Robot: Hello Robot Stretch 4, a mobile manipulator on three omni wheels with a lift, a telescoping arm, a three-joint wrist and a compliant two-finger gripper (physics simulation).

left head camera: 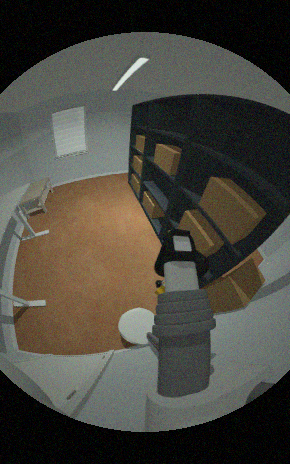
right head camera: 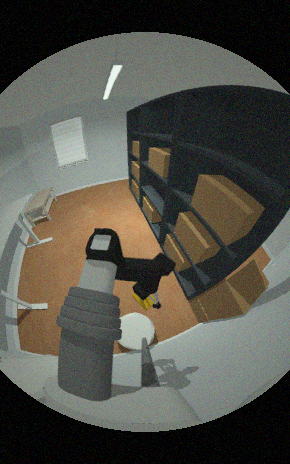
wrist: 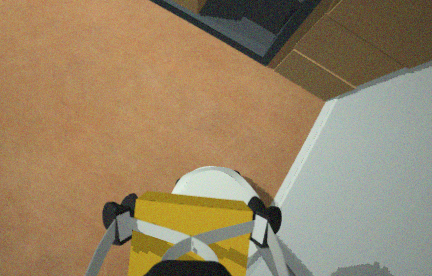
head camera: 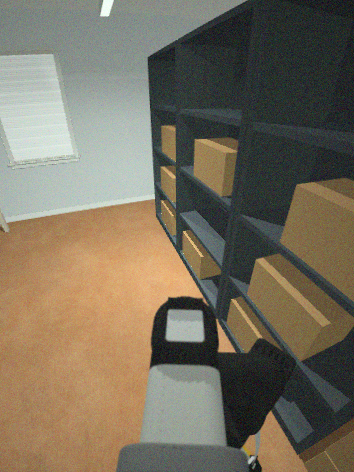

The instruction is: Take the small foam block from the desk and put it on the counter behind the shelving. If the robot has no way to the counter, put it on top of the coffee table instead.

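Where they show: gripper, fingertip midpoint: (right head camera: 146, 297) (wrist: 193, 211); robot's base at its link origin: (left head camera: 137, 325) (right head camera: 134, 330).
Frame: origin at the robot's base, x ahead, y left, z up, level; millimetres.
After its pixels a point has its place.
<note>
The small foam block (wrist: 192, 207) {y -96, x 231, z 986 mm} (right head camera: 143, 300) {y -76, x 194, z 987 mm} (left head camera: 160, 289) {y -45, x 222, z 987 mm} is yellow and sits between the two fingertips of my gripper (wrist: 193, 211) {y -88, x 220, z 940 mm}, which is shut on it. The block is held above the floor. The dark shelving (head camera: 231, 235) (left head camera: 135, 120) {y 321, x 2958, z 1518 mm} (right head camera: 131, 125) {y 312, x 2961, z 1542 mm} (wrist: 265, 59) stands along the right, with its open front facing the room. A low pale table (left head camera: 37, 190) {y 2274, x 1887, z 422 mm} (right head camera: 40, 198) {y 2354, x 1944, z 422 mm}, possibly the coffee table, stands at the far left by the wall. The counter does not show in these views. A desk top cannot be made out.
Cardboard boxes (head camera: 215, 165) (left head camera: 232, 205) {y -525, x 664, z 1176 mm} (right head camera: 225, 205) {y -534, x 643, z 1171 mm} fill several shelf compartments. More boxes (left head camera: 230, 290) {y -683, x 225, z 724 mm} (right head camera: 235, 295) {y -707, x 209, z 782 mm} (wrist: 345, 45) {y -688, x 230, z 431 mm} stand at the shelving's near end, against the wall. White feet (left head camera: 32, 303) (right head camera: 35, 306) of furniture stand at the left. A white round part of my base (left head camera: 137, 325) {y 10, x 7, z 187 mm} (right head camera: 136, 331) {y -28, x -1, z 187 mm} (wrist: 212, 182) {y -89, x 127, z 187 mm} shows below.
</note>
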